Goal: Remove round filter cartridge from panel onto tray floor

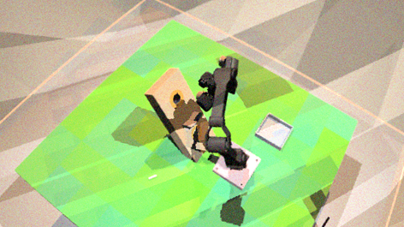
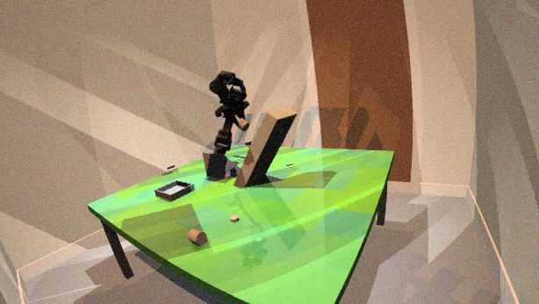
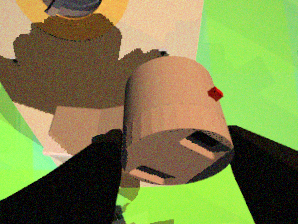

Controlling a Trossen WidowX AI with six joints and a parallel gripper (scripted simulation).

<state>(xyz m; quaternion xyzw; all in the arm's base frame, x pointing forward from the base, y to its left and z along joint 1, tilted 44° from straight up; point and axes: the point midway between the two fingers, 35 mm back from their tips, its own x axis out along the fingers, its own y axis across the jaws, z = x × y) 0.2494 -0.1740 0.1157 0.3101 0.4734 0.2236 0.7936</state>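
Now: gripper tip 30 cm past the dark-rimmed tray, 28 cm above it and 24 cm to the left of it. The rest, counted from my gripper tip: tan service panel 11 cm below, 6 cm to the left, 6 cm ahead; then round filter cartridge right at my gripper tip; then short stick 33 cm to the left, 29 cm below, 2 cm ahead.
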